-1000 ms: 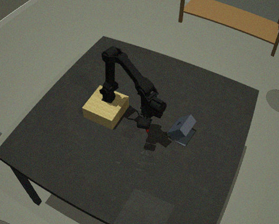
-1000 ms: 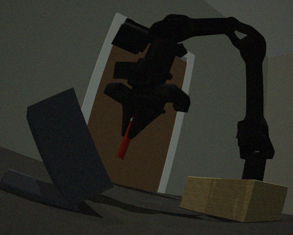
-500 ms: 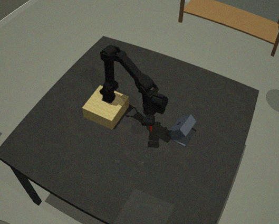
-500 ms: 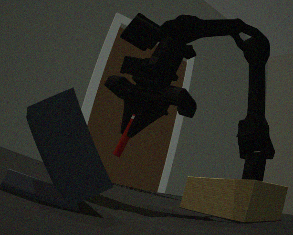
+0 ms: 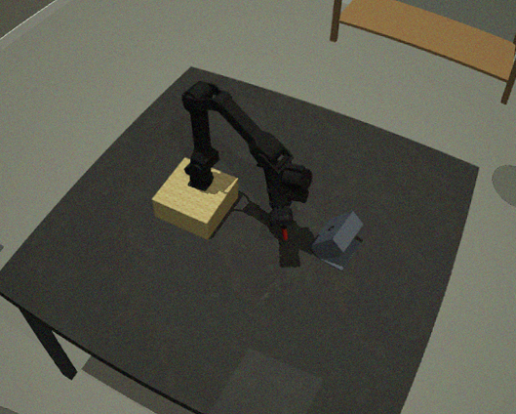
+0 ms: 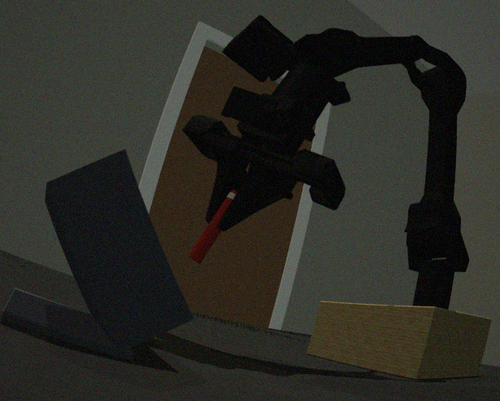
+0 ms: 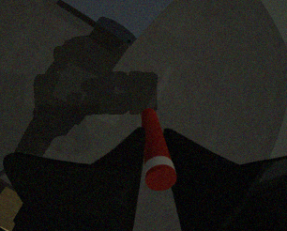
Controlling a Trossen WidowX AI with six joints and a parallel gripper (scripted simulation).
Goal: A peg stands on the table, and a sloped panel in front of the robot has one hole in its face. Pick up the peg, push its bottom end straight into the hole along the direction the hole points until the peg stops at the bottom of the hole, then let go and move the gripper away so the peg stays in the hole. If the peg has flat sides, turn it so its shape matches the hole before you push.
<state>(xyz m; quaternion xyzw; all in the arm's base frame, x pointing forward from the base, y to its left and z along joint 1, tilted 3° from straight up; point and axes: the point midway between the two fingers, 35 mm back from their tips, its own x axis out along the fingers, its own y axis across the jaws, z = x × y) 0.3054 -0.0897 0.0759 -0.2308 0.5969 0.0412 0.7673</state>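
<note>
Now: gripper tip 140 mm short of the sloped panel, 80 mm to the right of it and 60 mm above it. From my gripper tip the other things lie so: red peg 20 mm above, 10 mm behind; then flat grey foot 160 mm ahead, 120 mm below, 80 mm to the left.
</note>
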